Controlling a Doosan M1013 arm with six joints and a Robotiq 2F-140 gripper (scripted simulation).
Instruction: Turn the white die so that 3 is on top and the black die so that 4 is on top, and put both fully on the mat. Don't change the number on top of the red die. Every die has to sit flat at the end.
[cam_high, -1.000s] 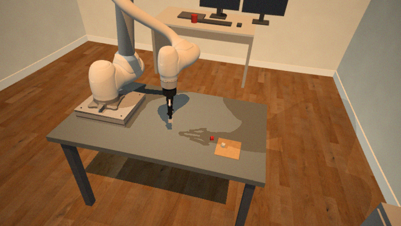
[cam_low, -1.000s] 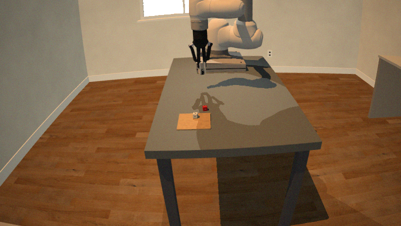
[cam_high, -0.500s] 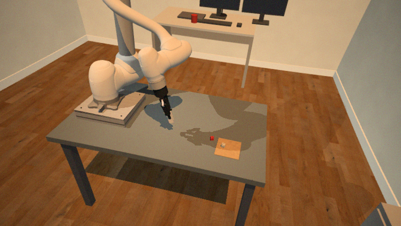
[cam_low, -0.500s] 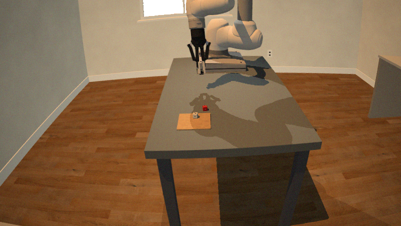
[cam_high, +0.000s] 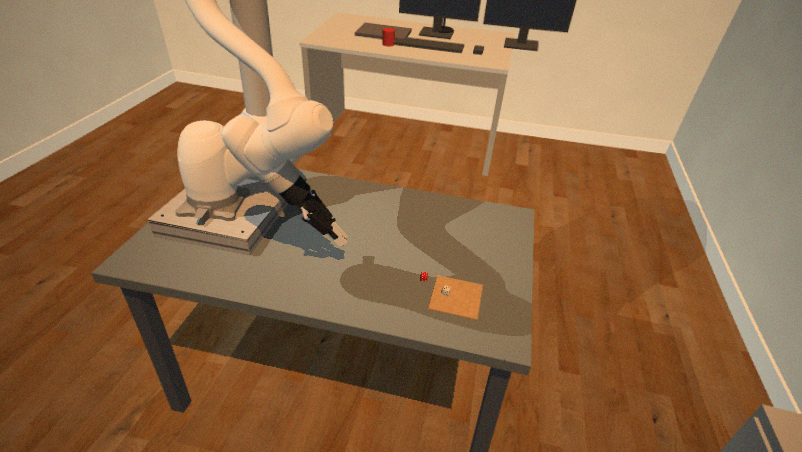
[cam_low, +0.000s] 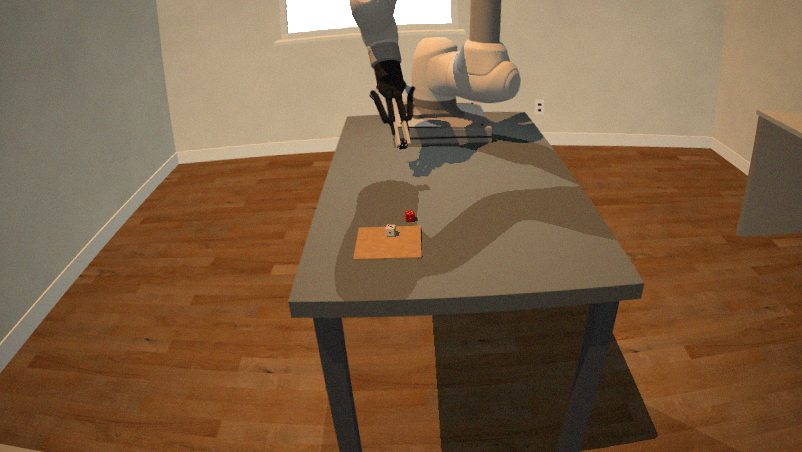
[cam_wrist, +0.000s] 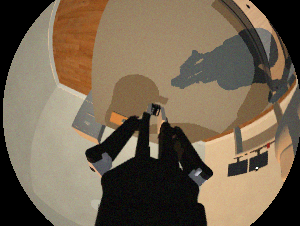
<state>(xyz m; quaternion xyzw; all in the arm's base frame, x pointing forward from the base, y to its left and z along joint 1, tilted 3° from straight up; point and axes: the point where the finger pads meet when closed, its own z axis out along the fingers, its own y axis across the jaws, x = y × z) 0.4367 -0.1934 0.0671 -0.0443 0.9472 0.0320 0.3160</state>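
Now: hand 10 mm short of the black die and 30 mm above it. From my hand the other things lie so: white die 330 mm ahead, 90 mm to the right, 110 mm below; then orange mat 360 mm ahead, 100 mm to the right, 120 mm below; then red die 270 mm ahead, 30 mm to the right, 120 mm below.
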